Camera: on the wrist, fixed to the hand. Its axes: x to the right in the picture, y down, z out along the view.
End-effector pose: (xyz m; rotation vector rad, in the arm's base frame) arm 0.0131 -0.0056 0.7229 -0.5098 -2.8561 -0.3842
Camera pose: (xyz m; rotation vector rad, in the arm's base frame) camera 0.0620 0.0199 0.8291 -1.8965 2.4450 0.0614
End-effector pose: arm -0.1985 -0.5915 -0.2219 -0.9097 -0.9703 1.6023
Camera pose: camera -0.1286 -0.5965 -0.3189 0.2860 -0.9599 0.2806
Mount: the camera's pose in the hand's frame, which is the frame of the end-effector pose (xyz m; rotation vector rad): -0.0101 0.0639 -0.1007 0.3293 -0.0543 -1.6660
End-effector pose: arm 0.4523 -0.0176 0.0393 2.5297 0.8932 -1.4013
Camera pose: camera 0.5573 -0.0373 0.0932 -0.8316 -1.8583 1.0302
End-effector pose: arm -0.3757 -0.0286 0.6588 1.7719 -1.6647 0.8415
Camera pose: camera -0.4464 0.0500 0.7149 2.4944 0.3061 0.1991
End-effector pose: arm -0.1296 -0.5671 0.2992 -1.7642 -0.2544 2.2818
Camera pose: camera -0.0353 -0.6323 0.2648 -0.6540 -0.8589 0.9932
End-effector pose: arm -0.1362 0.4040 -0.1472 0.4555 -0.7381 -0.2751
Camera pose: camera -0.0678 0.4937 -0.1871 1.3207 -0.2820 -1.7335
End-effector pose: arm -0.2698 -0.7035 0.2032 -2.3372 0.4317 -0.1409
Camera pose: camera -0.3189 -0.8089 0.2314 -1.7509 -1.5006 -0.8123
